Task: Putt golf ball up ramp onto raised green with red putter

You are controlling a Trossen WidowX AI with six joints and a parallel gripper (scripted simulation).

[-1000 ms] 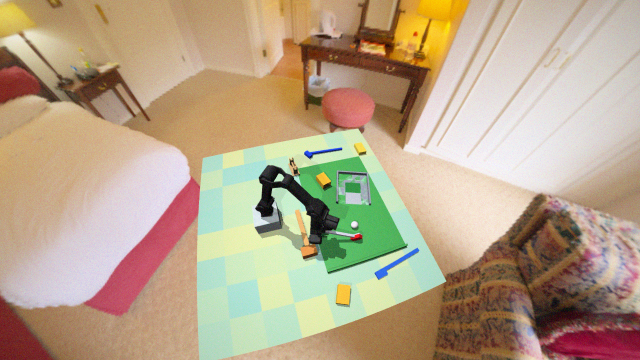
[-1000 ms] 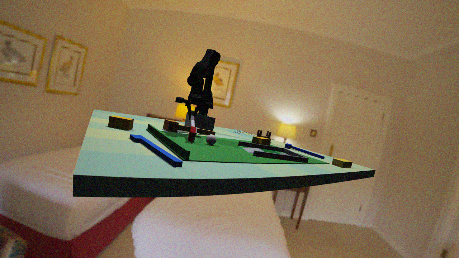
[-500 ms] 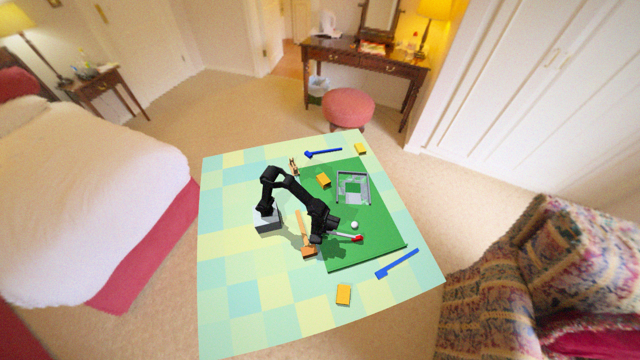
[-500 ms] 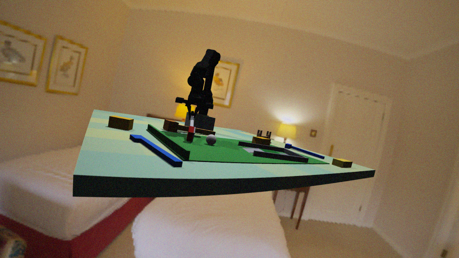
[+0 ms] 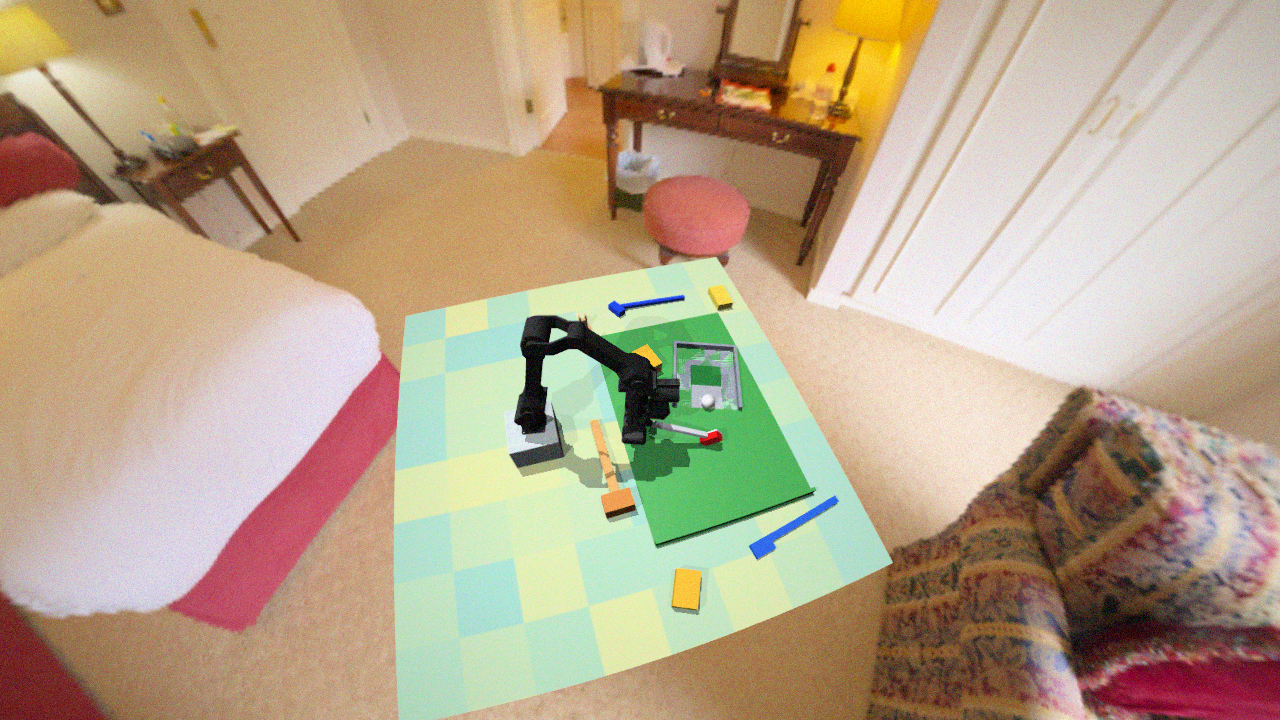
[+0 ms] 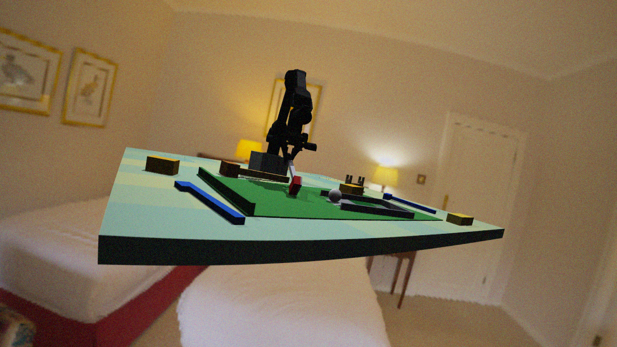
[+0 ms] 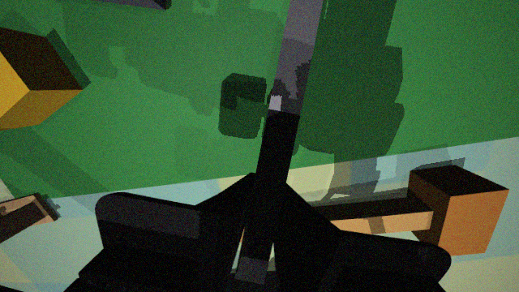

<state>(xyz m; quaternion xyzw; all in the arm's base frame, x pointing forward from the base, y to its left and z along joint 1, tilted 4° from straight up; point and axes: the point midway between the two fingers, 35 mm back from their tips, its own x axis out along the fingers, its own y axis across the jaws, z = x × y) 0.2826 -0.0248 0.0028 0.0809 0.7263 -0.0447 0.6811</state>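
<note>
My gripper tip is 12 cm short of the red putter, 2 cm to the left of it and 1 cm above it. Also, from my gripper tip: tan stand: 40 cm to the left, 12 cm behind, 4 cm below; white golf ball: 24 cm ahead, 8 cm to the left, 5 cm below; green mat: 20 cm ahead, 8 cm below, 7 cm to the left.
</note>
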